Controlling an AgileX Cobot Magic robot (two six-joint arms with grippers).
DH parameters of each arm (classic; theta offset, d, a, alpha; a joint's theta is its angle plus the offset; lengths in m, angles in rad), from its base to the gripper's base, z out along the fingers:
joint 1: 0 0.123 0 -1.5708
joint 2: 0.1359 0 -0.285 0
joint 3: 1.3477 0 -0.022 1.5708
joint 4: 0 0.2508 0 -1.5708
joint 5: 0 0 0.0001 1.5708
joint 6: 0 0.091 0 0
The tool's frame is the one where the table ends.
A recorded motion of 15 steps. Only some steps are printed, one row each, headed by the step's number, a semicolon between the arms.
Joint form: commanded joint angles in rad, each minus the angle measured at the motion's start. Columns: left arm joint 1, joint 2, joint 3, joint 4, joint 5, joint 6; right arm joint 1, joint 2, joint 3, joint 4, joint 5, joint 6.
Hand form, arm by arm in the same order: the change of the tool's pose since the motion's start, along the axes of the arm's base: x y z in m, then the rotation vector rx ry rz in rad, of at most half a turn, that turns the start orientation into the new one. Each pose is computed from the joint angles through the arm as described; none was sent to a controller.
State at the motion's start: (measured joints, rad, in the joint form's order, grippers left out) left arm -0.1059 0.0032 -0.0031 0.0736 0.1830 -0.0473; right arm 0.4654 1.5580 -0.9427 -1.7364 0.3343 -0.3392
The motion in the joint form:
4: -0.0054 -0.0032 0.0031 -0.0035 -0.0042 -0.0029; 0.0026 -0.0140 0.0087 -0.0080 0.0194 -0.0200
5: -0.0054 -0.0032 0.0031 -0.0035 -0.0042 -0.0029; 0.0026 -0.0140 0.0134 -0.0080 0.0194 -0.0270
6: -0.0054 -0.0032 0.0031 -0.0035 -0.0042 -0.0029; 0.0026 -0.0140 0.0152 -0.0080 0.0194 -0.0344
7: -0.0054 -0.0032 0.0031 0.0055 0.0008 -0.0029; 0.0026 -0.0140 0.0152 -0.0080 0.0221 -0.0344
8: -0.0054 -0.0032 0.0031 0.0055 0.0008 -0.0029; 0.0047 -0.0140 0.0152 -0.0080 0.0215 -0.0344
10: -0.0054 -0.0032 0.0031 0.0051 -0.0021 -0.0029; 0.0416 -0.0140 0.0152 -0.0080 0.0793 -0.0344
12: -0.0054 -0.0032 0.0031 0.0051 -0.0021 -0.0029; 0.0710 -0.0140 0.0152 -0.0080 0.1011 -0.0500
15: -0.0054 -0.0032 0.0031 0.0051 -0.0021 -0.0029; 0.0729 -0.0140 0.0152 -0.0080 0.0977 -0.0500
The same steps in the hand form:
4: -0.0001 -0.0004 -0.0005 -0.0068 -0.0036 -0.0057; -0.0027 -0.0022 0.0028 -0.0289 -0.0167 -0.0015
5: -0.0001 -0.0004 -0.0005 -0.0068 -0.0036 -0.0057; -0.0033 -0.0025 0.0014 -0.0374 -0.0131 0.0016
6: -0.0001 -0.0004 -0.0005 -0.0068 -0.0036 -0.0057; -0.0035 -0.0026 0.0009 -0.0448 -0.0121 0.0048
7: -0.0002 -0.0002 -0.0009 0.0026 0.0004 -0.0046; -0.0035 -0.0028 0.0009 -0.0459 -0.0131 0.0025
8: -0.0002 -0.0002 -0.0009 0.0026 0.0004 -0.0046; -0.0037 -0.0021 0.0009 -0.0456 -0.0129 0.0051
10: -0.0001 -0.0002 -0.0007 0.0020 -0.0025 -0.0048; -0.0073 0.0045 0.0026 -0.0664 -0.0349 -0.0075
12: -0.0001 -0.0002 -0.0007 0.0020 -0.0025 -0.0048; -0.0108 0.0118 0.0033 -0.0879 -0.0451 0.0096
15: -0.0001 -0.0002 -0.0007 0.0020 -0.0025 -0.0048; -0.0112 0.0126 0.0032 -0.0866 -0.0440 0.0144

